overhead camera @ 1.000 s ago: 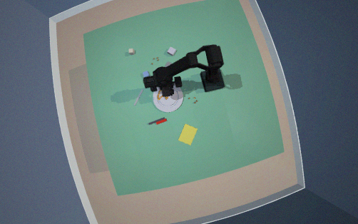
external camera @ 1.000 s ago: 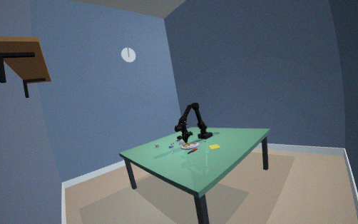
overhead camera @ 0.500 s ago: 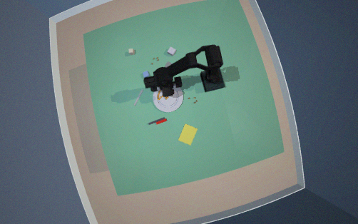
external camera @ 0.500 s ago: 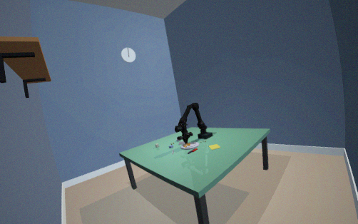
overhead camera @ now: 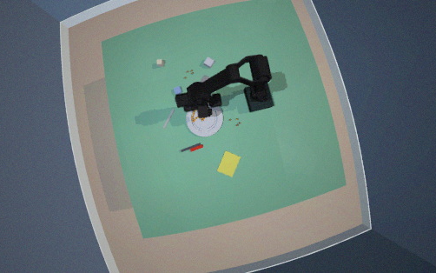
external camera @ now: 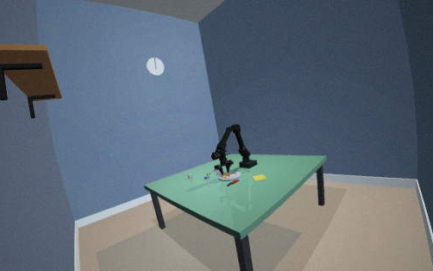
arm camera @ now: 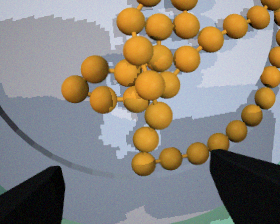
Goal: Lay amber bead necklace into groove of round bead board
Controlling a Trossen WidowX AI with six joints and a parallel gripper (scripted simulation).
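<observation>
My gripper tip is 60 mm to the right of the round grey bead board and 10 mm above it. The rest, counted from my gripper tip: grey rod 200 mm ahead, 60 mm to the left, 10 mm below; then blue block 140 mm ahead, 100 mm to the right, 10 mm below; then grey plate 20 mm behind, 120 mm to the right, 20 mm below.
</observation>
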